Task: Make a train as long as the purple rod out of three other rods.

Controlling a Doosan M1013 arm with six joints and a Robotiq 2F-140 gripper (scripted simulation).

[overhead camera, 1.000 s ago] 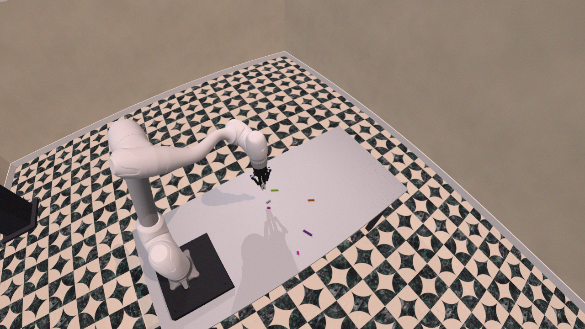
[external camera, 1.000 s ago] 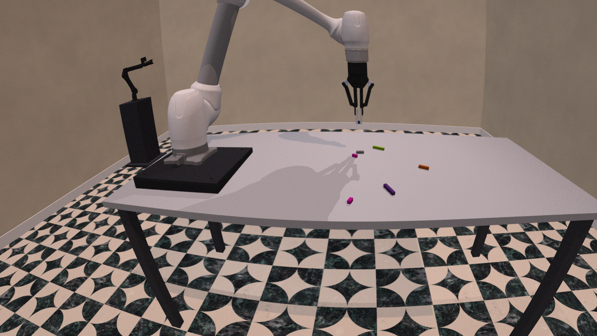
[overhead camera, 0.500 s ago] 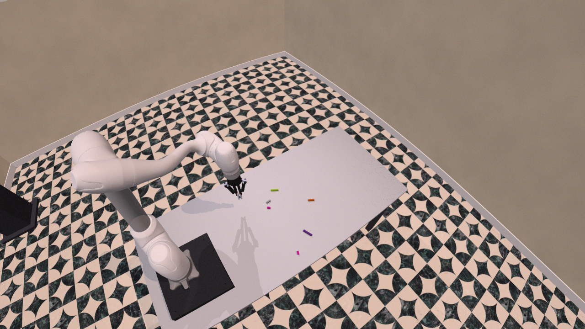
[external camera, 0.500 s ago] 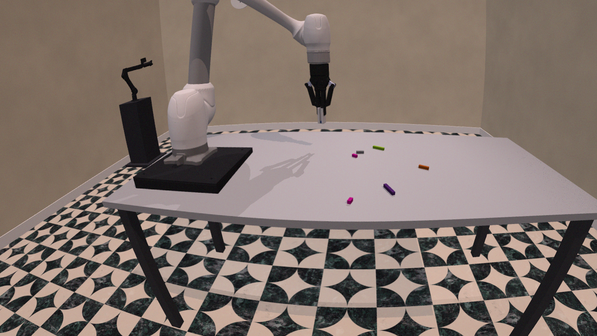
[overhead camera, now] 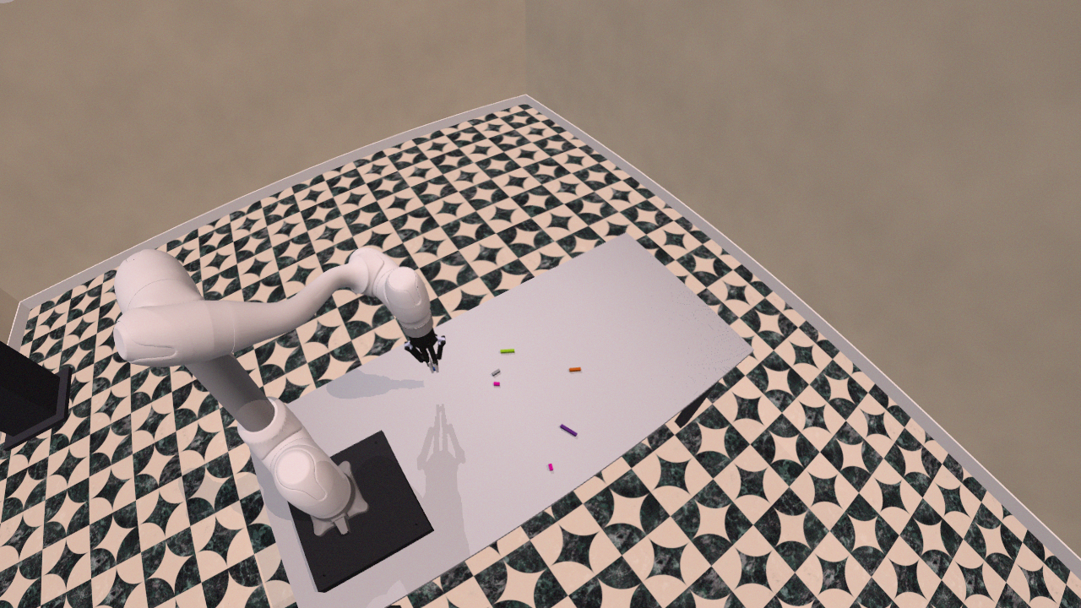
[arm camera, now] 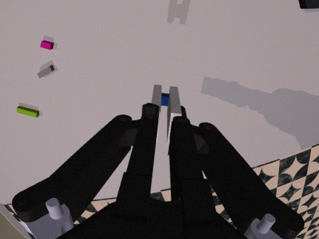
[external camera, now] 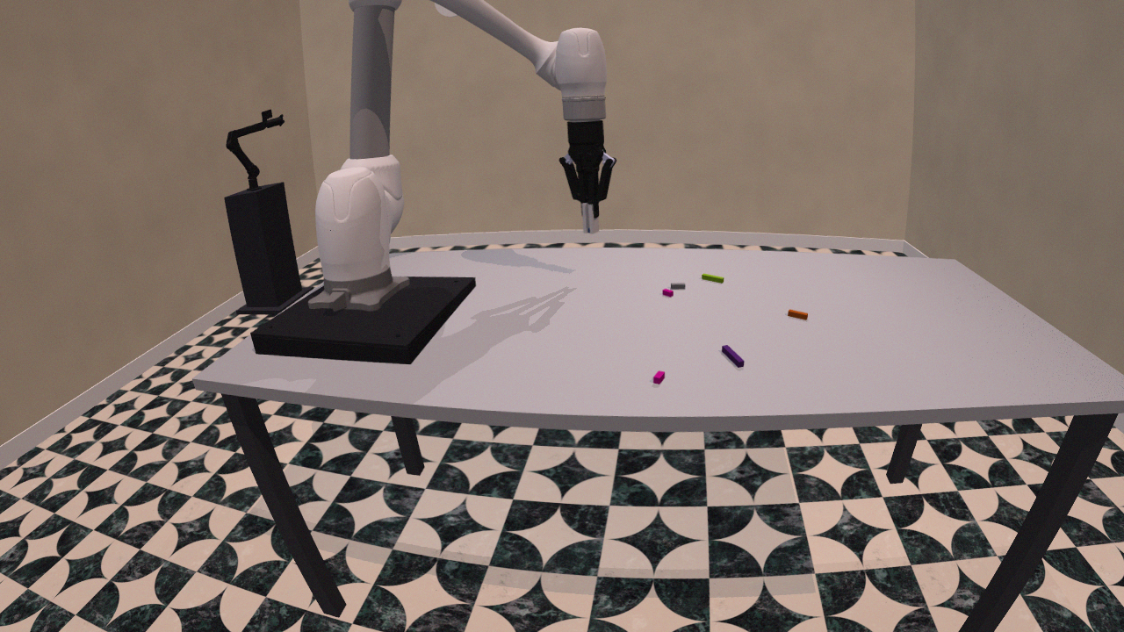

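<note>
My hand is 180 mm short of the grey rod, 130 mm above it and 70 mm to the left of it. From my hand the other things lie so: purple rod 390 mm to the right, 270 mm ahead, 130 mm below; then lime rod 260 mm ahead, 130 mm below, 20 mm to the right; then small blue rod 30 mm below.
</note>
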